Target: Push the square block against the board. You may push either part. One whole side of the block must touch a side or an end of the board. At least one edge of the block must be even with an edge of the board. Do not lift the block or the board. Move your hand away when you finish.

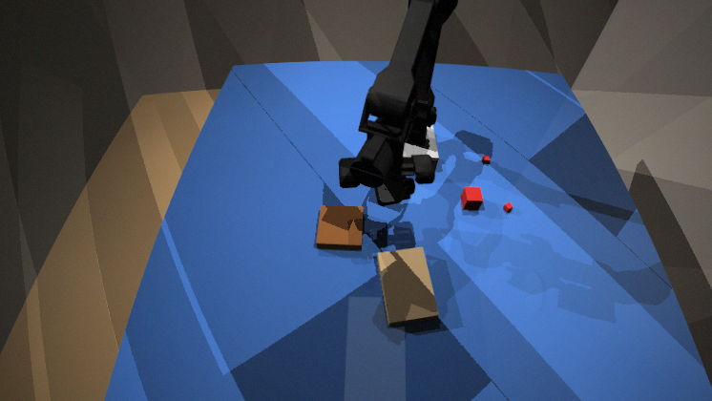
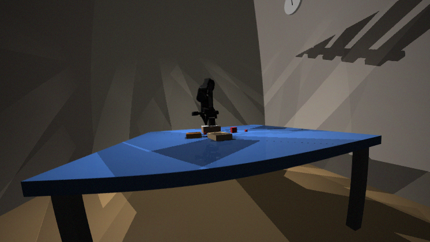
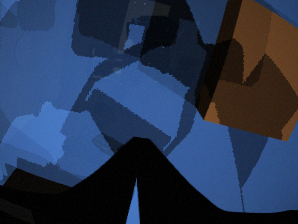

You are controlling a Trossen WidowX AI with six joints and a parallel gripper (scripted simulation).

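The orange square block is 8 cm to the right of my gripper tip, 7 cm ahead of it and 6 cm below it. The rest, counted from my gripper tip: red cube (21 cm to the left, 7 cm behind, 5 cm below); pale tan board (17 cm ahead, 8 cm to the left, 6 cm below).
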